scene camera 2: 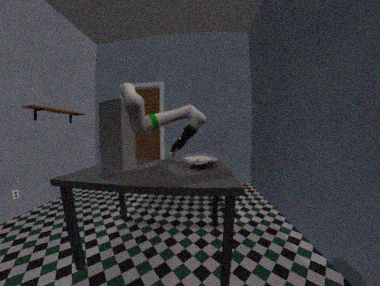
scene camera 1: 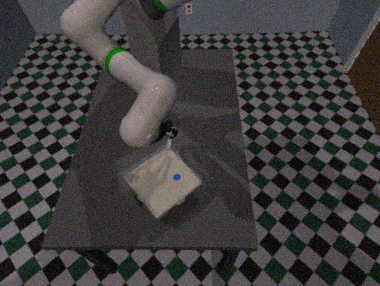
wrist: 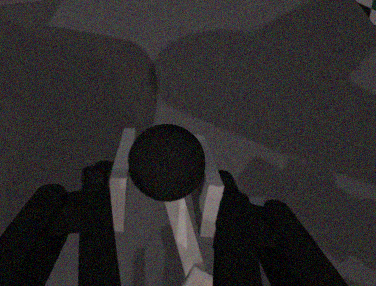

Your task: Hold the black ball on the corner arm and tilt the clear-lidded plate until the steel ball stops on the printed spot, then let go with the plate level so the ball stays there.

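The black ball (scene camera 1: 172, 132) (wrist: 167, 162) sits between the two pale finger pads of my gripper (wrist: 162, 152), which is shut on it. The pale corner arm (scene camera 1: 169, 143) (wrist: 181, 230) runs from the ball to the near corner of the plate. The clear-lidded plate (scene camera 1: 155, 187) (scene camera 2: 200, 159) is cream-coloured and stands raised over the table on a dark support. It looks close to level in the second scene view; a slight tilt is hard to judge. The blue printed spot (scene camera 1: 177, 177) lies right of the plate's middle. I cannot make out the steel ball among the reflections on the lid.
The plate is over the dark grey table (scene camera 1: 210, 65) (scene camera 2: 150, 181), towards its front edge in the first scene view. A tall grey block (scene camera 2: 111, 135) stands behind the arm. A wooden shelf (scene camera 2: 52, 109) is on the wall, away from the table.
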